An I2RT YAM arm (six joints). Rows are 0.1 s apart.
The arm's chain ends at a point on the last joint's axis. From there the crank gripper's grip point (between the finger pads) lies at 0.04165 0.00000 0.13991 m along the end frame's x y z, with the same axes.
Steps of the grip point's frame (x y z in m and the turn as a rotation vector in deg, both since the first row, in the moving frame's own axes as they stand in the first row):
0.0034 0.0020 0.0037 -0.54 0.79 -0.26
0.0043 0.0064 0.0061 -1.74 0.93 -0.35
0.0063 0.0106 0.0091 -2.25 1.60 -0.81
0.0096 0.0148 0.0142 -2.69 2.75 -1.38
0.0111 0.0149 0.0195 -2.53 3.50 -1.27
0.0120 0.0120 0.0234 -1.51 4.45 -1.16
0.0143 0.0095 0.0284 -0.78 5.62 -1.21
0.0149 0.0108 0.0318 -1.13 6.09 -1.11
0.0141 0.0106 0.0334 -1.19 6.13 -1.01
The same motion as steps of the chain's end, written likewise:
0.0015 0.0009 0.0043 -0.54 0.79 -0.26
0.0020 0.0024 0.0069 -1.74 0.93 -0.35
0.0024 0.0057 0.0104 -2.25 1.60 -0.81
0.0029 0.0094 0.0165 -2.69 2.75 -1.38
0.0026 0.0098 0.0224 -2.53 3.50 -1.27
0.0012 0.0093 0.0271 -1.51 4.45 -1.16
0.0008 0.0086 0.0332 -0.78 5.62 -1.21
0.0003 0.0090 0.0370 -1.13 6.09 -1.11
-0.0006 0.0086 0.0387 -1.19 6.13 -1.01

